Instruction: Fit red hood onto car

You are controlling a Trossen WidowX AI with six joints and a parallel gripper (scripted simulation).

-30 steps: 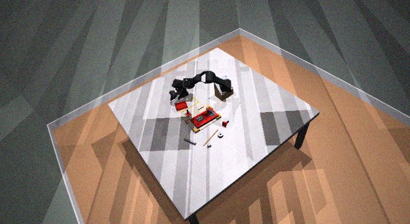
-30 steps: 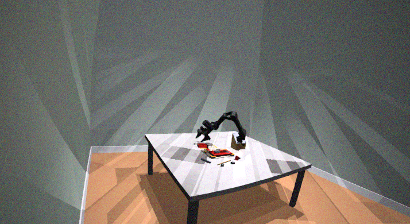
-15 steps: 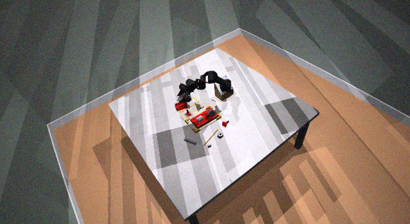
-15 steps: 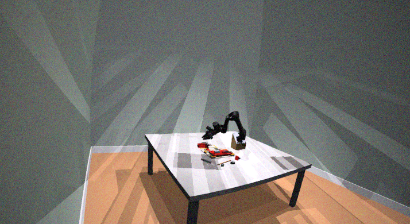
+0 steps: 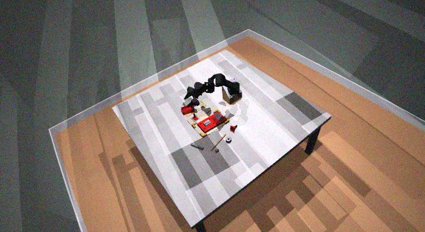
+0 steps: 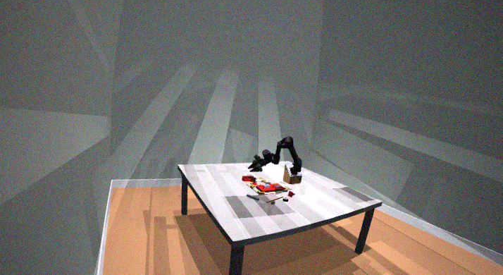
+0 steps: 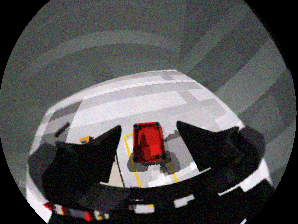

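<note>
Now: the red hood 8 cm below my gripper tip. Round my gripper tip: grey engine block (4 cm behind, 25 cm to the left, 6 cm below); grey bar (13 cm ahead, 36 cm to the left, 8 cm below); wooden stick (2 cm behind, 43 cm to the left, 9 cm below).
</note>
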